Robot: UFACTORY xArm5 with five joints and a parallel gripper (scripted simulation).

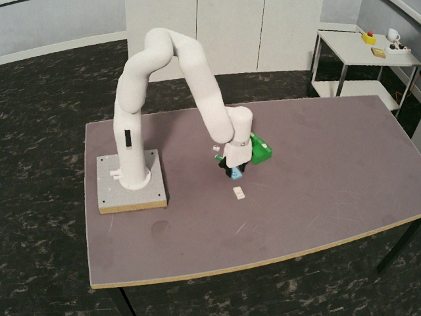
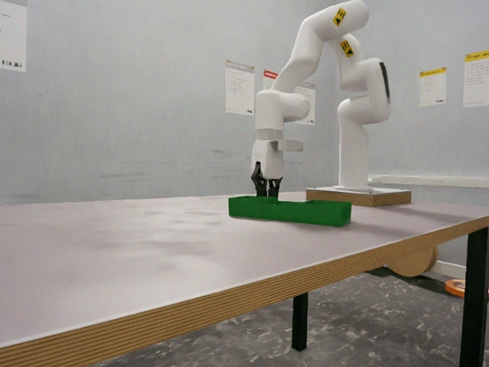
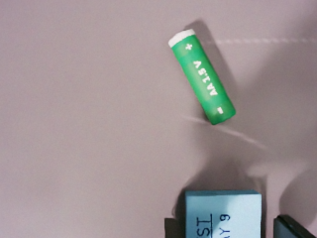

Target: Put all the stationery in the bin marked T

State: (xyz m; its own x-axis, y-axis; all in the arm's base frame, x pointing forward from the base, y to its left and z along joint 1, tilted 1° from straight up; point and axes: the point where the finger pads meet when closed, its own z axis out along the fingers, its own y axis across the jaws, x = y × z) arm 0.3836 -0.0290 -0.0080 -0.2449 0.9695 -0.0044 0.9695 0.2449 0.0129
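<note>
My gripper is now 2 cm above the light blue block. Also, from my hand: long green bin: 9 cm ahead, 16 cm to the left, 1 cm below; then flat white piece: 1 cm behind, 10 cm to the right, 2 cm below; then green marker: 3 cm behind, 8 cm to the left, 2 cm below.
</note>
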